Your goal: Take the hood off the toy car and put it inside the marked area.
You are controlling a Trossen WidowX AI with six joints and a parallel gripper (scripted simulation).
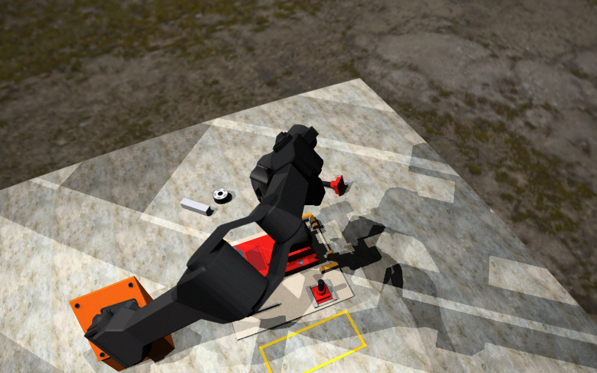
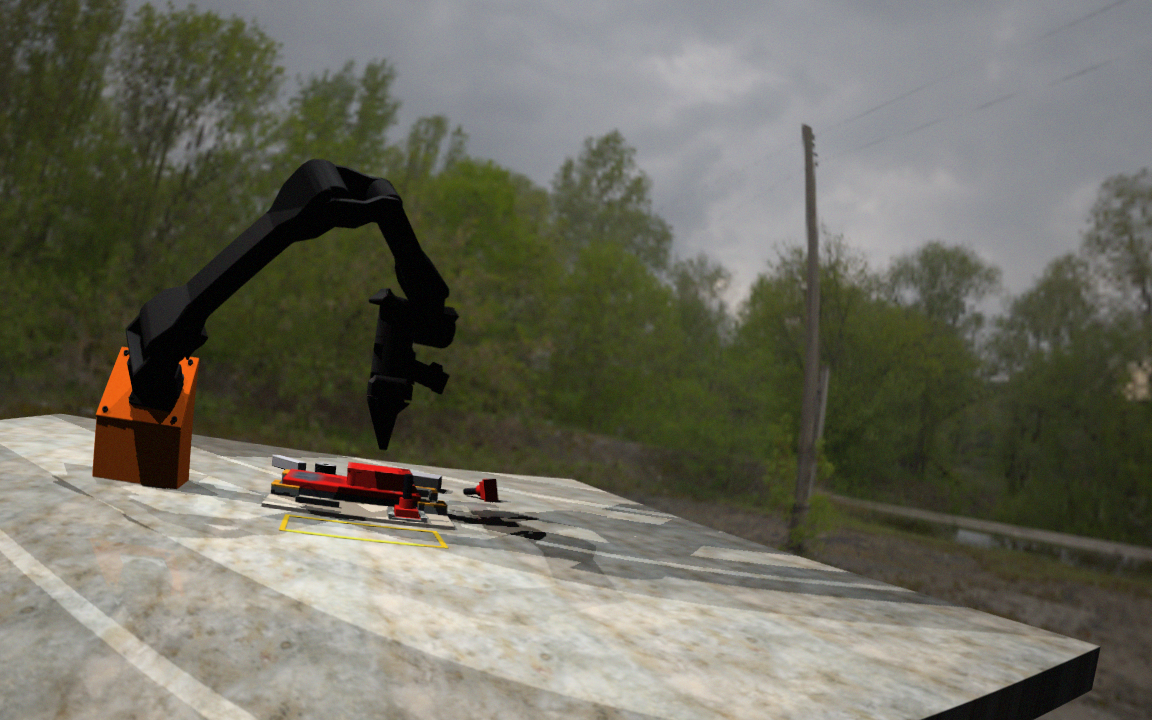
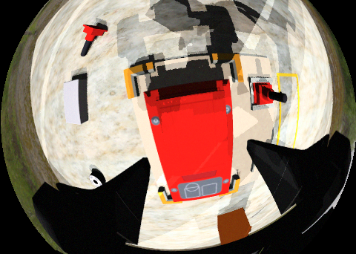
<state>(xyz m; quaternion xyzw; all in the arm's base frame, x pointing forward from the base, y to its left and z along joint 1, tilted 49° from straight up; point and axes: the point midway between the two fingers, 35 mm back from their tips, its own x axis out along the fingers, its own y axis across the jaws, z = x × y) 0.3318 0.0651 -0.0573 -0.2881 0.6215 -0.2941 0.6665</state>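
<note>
Now: the red hood 4 cm below my gripper tip. Also, from my gripper tip: wheel 9 cm behind, 23 cm to the left, 7 cm below; then grey bar 16 cm behind, 22 cm to the left, 7 cm below.
</note>
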